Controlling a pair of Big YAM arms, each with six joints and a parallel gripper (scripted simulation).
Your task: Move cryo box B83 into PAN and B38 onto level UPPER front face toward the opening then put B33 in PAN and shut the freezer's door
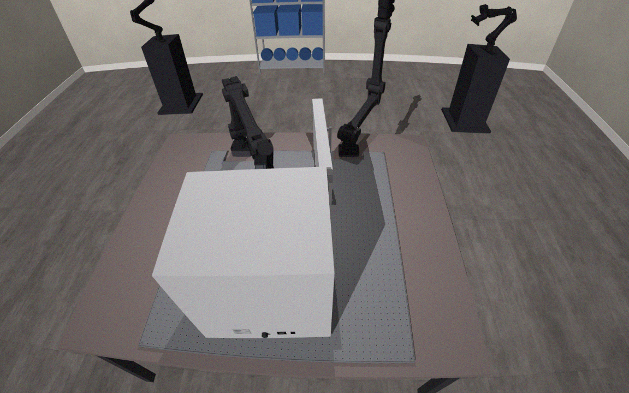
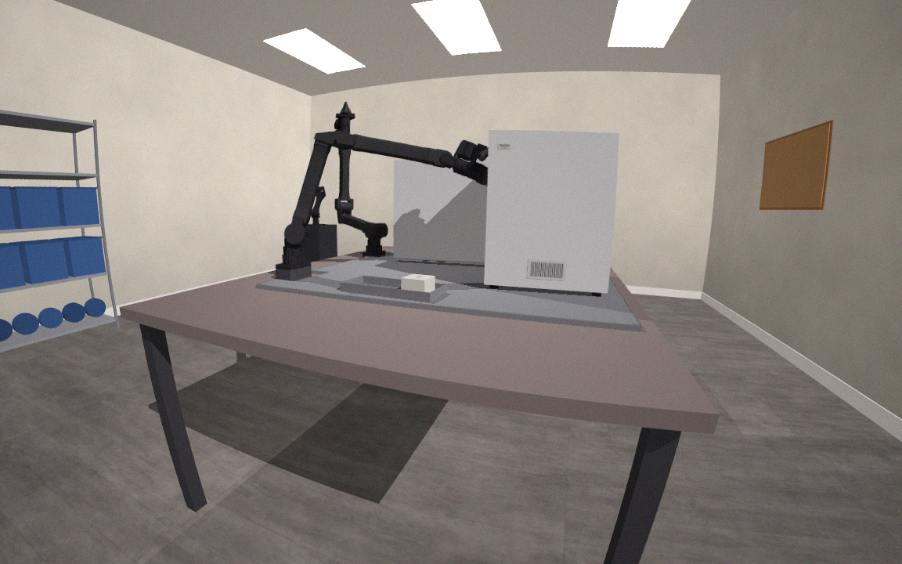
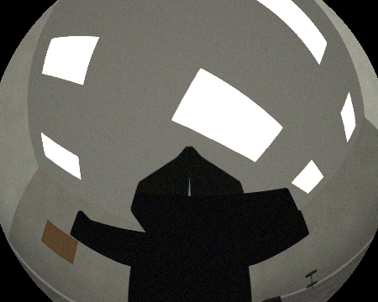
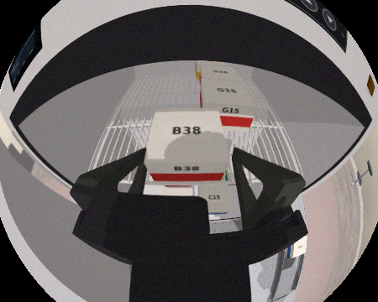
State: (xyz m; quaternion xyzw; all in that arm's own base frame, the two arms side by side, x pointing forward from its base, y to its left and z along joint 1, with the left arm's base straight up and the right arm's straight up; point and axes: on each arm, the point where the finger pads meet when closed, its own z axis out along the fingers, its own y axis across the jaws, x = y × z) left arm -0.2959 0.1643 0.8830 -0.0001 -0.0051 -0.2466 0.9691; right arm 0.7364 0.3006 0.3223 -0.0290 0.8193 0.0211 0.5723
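Observation:
Now: the orange-banded cryo box 24 cm below my right hand, 3 cm to the left of it and 1 cm ahead of it. From my right hand the other things lie so: freezer door 29 cm behind, 22 cm to the left, 8 cm below; green-banded cryo box 24 cm below, 12 cm ahead, 5 cm to the right; wire shelf 15 cm ahead, 5 cm below.

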